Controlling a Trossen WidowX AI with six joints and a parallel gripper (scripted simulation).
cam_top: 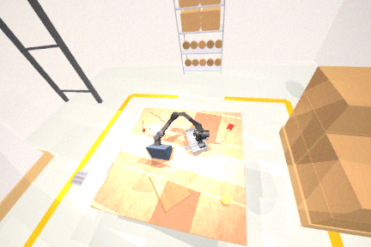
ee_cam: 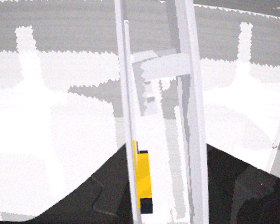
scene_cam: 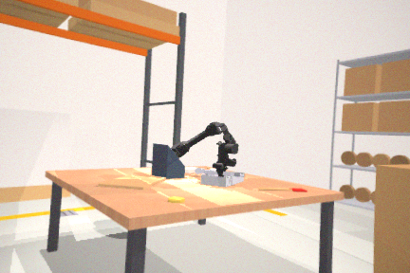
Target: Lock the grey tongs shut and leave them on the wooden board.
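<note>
The tong arm lies 40 mm above my gripper tip, 30 mm to the right of it and 30 mm behind it. The rest, counted from my gripper tip: silver roasting tin: 60 mm to the left, 50 mm behind; red-headed tool: 280 mm ahead, 250 mm to the left, 20 mm below; yellow lock tab: 40 mm above, 20 mm to the left, 10 mm ahead.
</note>
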